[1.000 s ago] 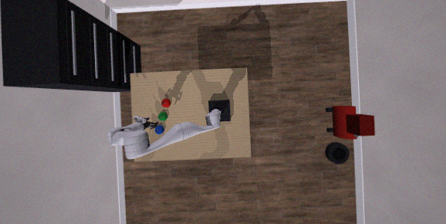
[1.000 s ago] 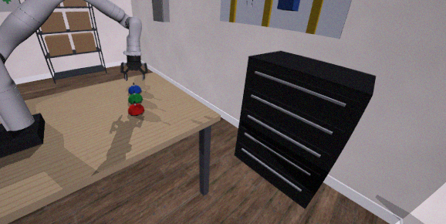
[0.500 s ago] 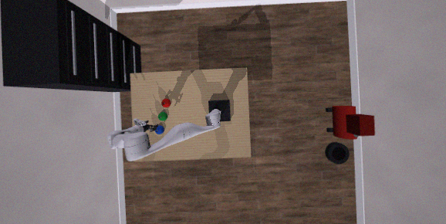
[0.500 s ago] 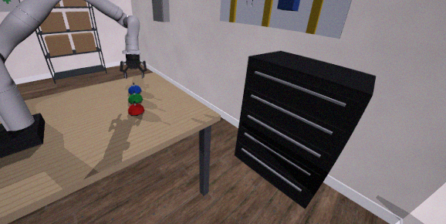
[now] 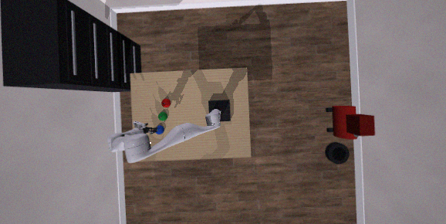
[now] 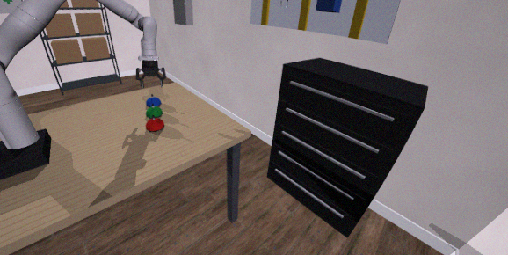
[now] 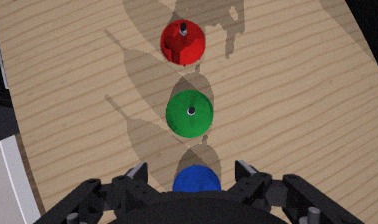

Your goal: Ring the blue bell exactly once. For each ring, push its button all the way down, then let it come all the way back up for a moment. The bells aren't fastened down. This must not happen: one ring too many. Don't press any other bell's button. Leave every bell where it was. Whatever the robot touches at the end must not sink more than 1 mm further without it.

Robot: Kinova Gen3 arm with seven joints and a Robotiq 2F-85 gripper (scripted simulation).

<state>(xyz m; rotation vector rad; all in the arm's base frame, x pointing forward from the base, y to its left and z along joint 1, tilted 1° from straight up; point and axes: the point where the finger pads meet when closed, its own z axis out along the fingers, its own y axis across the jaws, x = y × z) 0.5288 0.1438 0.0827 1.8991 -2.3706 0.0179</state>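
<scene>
Now: hand 10 cm above the blue bell and 7 cm to the right of it. From my hand the other things lie so: red bell: 20 cm to the right, 10 cm below, 4 cm behind; green bell: 10 cm below, 6 cm to the right, 2 cm behind.
</scene>
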